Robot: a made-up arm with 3 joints. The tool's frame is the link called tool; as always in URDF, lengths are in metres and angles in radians.
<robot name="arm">
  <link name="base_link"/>
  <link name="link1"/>
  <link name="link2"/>
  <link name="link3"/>
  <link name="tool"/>
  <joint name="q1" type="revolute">
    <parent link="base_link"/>
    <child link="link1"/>
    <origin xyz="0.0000 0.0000 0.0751"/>
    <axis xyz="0 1 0"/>
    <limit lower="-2.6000" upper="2.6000" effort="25" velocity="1.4"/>
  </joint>
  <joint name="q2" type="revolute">
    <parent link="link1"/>
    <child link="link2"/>
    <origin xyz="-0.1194 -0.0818 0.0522"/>
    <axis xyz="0 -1 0"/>
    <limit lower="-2.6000" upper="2.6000" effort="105" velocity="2.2"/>
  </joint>
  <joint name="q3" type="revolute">
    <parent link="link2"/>
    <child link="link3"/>
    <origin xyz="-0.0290 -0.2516 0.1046"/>
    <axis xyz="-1 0 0"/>
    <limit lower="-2.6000" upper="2.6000" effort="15" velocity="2.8"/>
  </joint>
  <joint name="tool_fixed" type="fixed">
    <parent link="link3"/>
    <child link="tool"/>
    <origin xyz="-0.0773 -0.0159 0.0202"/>
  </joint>
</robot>
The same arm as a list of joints. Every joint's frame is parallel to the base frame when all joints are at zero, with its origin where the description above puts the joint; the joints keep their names.
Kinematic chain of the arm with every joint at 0, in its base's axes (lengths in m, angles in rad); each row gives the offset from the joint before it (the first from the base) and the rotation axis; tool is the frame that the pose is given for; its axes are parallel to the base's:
q1: xyz 0 0 0.0751 axis +y
q2: xyz -0.1194 -0.0818 0.0522 axis -y
q3: xyz -0.029 -0.2516 0.1046 axis -x
tool: xyz -0.0773 -0.0159 0.0202
Joint limits (rad, base to tool): -2.6..2.6 -2.6..2.6 -2.6..2.6

